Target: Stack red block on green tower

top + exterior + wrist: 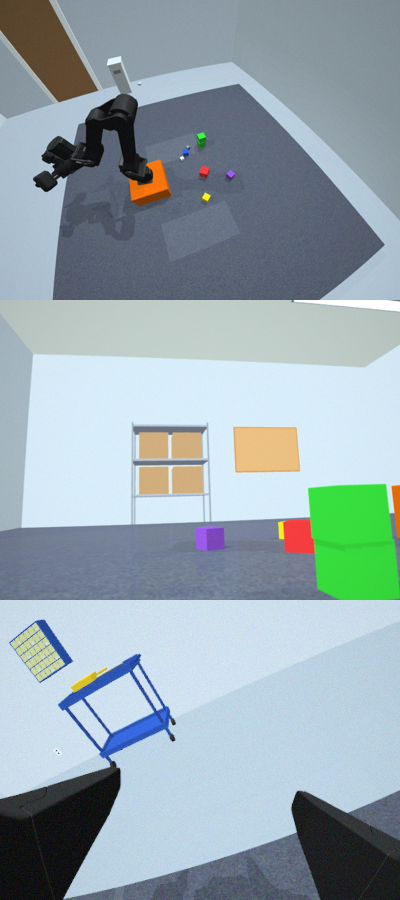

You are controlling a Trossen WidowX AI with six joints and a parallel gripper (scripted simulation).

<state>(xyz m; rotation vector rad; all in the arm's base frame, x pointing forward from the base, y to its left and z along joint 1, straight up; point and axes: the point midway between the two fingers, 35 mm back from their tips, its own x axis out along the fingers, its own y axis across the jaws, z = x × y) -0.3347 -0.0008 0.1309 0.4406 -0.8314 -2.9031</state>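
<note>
The red block lies 630 mm ahead of my gripper tip, 10 mm to the left of it and 180 mm below it. Round my gripper tip: small white block 540 mm ahead, 120 mm to the left, 200 mm below; then blue block 560 mm ahead, 150 mm to the left, 190 mm below; then yellow block 610 mm ahead, 110 mm to the right, 190 mm below.
</note>
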